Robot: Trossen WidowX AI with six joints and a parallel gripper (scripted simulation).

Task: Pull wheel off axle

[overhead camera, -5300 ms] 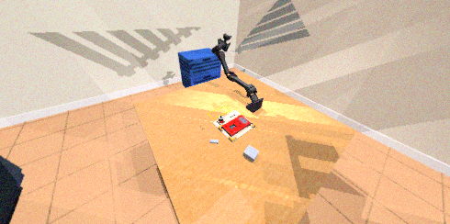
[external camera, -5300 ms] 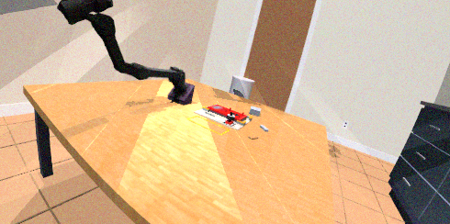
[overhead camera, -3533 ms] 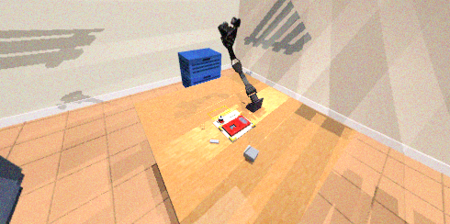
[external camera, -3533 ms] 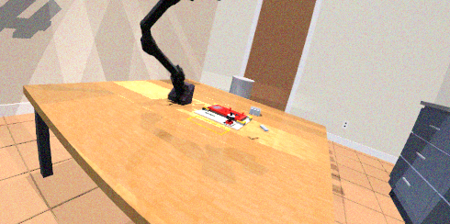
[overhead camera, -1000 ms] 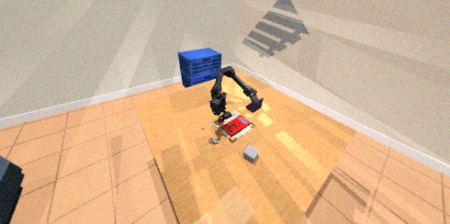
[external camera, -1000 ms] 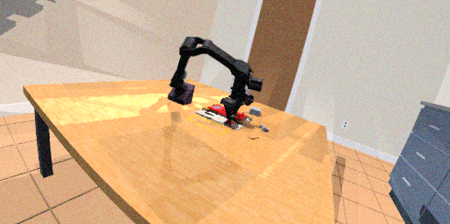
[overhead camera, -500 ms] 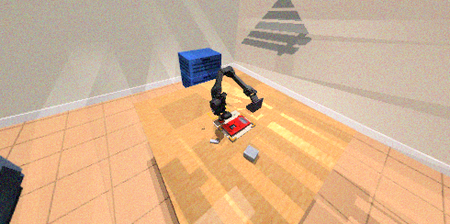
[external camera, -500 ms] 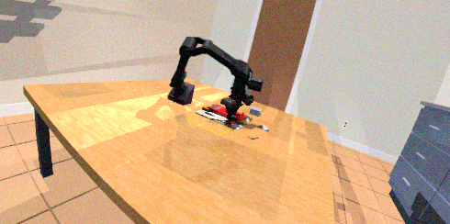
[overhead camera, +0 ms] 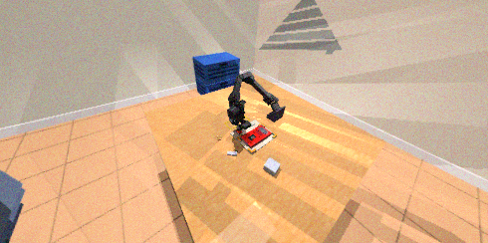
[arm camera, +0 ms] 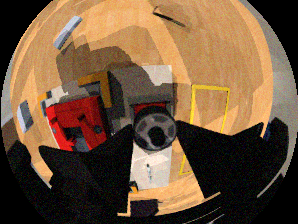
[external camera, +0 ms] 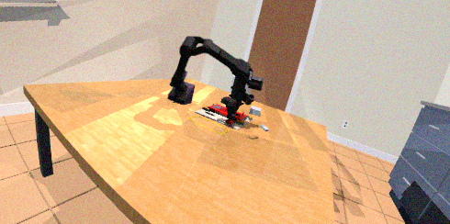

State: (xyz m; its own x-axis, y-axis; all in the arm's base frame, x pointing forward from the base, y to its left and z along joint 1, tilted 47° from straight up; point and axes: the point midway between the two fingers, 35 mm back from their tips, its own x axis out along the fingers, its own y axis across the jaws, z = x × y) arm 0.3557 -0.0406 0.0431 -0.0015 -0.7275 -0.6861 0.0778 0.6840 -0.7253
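Right now my gripper tip is 60 mm past the base plate, 100 mm to the right of it and 30 mm above it. Also, from my gripper tip: grey block (40 mm ahead, 340 mm to the left, 20 mm below); then wheel (right at my gripper tip).
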